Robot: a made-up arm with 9 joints. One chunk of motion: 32 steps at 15 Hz.
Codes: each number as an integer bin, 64 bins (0 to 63) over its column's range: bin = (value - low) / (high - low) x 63, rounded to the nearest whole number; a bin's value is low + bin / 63 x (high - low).
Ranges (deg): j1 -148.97..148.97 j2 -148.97..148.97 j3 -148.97..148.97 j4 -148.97..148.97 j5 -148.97..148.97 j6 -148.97..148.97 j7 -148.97..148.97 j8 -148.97..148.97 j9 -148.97..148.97
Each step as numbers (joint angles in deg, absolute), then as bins.
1 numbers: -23.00 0.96 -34.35 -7.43 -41.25 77.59 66.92 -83.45 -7.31
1 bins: 27 32 24 30 23 48 46 14 30
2 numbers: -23.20 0.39 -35.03 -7.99 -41.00 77.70 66.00 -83.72 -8.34
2 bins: 27 32 24 30 23 48 45 14 30
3 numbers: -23.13 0.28 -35.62 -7.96 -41.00 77.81 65.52 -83.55 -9.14
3 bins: 27 32 24 30 23 48 45 14 30
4 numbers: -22.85 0.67 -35.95 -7.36 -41.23 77.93 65.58 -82.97 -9.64
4 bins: 27 32 24 30 23 48 45 14 29
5 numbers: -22.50 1.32 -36.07 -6.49 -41.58 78.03 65.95 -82.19 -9.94
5 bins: 27 32 24 30 23 48 45 14 29
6 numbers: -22.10 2.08 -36.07 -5.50 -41.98 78.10 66.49 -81.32 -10.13
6 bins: 27 32 24 30 23 48 46 14 29
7 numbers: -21.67 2.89 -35.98 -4.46 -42.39 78.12 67.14 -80.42 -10.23
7 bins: 27 32 24 31 23 48 46 14 29
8 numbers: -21.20 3.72 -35.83 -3.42 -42.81 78.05 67.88 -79.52 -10.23
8 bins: 27 32 24 31 22 48 46 15 29
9 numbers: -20.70 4.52 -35.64 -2.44 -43.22 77.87 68.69 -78.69 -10.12
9 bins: 27 32 24 31 22 48 46 15 29
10 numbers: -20.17 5.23 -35.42 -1.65 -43.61 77.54 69.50 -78.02 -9.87
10 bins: 27 33 24 31 22 48 46 15 29
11 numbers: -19.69 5.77 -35.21 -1.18 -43.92 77.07 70.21 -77.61 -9.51
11 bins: 27 33 24 31 22 48 46 15 29
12 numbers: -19.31 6.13 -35.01 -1.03 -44.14 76.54 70.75 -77.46 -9.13
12 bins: 27 33 24 31 22 48 46 15 30
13 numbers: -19.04 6.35 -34.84 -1.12 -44.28 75.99 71.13 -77.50 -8.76
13 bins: 27 33 24 31 22 48 47 15 30
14 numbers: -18.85 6.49 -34.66 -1.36 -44.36 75.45 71.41 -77.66 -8.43
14 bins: 28 33 24 31 22 47 47 15 30
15 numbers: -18.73 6.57 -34.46 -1.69 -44.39 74.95 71.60 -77.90 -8.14
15 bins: 28 33 24 31 22 47 47 15 30
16 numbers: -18.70 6.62 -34.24 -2.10 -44.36 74.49 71.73 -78.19 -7.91
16 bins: 28 33 24 31 22 47 47 15 30
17 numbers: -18.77 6.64 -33.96 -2.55 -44.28 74.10 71.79 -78.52 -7.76
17 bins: 28 33 24 31 22 47 47 15 30
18 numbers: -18.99 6.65 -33.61 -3.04 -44.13 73.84 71.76 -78.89 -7.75
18 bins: 27 33 24 31 22 47 47 15 30
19 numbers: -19.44 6.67 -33.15 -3.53 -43.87 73.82 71.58 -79.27 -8.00
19 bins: 27 33 24 31 22 47 47 15 30
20 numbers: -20.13 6.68 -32.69 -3.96 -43.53 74.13 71.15 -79.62 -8.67
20 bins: 27 33 25 31 22 47 47 15 30
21 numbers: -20.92 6.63 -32.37 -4.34 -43.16 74.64 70.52 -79.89 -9.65
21 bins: 27 33 25 31 22 47 46 15 29
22 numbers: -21.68 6.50 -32.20 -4.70 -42.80 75.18 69.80 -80.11 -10.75
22 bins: 27 33 25 31 22 47 46 15 29
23 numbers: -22.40 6.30 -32.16 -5.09 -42.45 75.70 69.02 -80.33 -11.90
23 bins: 27 33 25 30 23 48 46 15 29
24 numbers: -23.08 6.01 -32.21 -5.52 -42.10 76.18 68.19 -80.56 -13.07
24 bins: 27 33 25 30 23 48 46 14 29
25 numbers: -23.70 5.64 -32.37 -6.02 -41.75 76.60 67.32 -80.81 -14.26
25 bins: 26 33 25 30 23 48 46 14 28
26 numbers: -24.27 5.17 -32.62 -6.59 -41.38 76.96 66.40 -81.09 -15.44
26 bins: 26 33 25 30 23 48 46 14 28
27 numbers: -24.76 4.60 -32.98 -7.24 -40.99 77.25 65.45 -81.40 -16.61
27 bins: 26 32 25 30 23 48 45 14 28
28 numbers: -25.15 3.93 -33.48 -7.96 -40.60 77.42 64.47 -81.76 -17.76
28 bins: 26 32 24 30 23 48 45 14 28
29 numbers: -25.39 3.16 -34.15 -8.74 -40.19 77.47 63.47 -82.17 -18.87
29 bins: 26 32 24 30 23 48 45 14 28
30 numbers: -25.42 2.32 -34.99 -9.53 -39.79 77.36 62.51 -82.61 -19.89
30 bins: 26 32 24 29 23 48 45 14 27
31 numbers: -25.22 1.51 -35.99 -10.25 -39.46 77.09 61.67 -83.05 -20.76
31 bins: 26 32 24 29 23 48 45 14 27
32 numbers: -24.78 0.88 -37.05 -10.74 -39.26 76.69 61.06 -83.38 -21.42
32 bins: 26 32 24 29 23 48 44 14 27
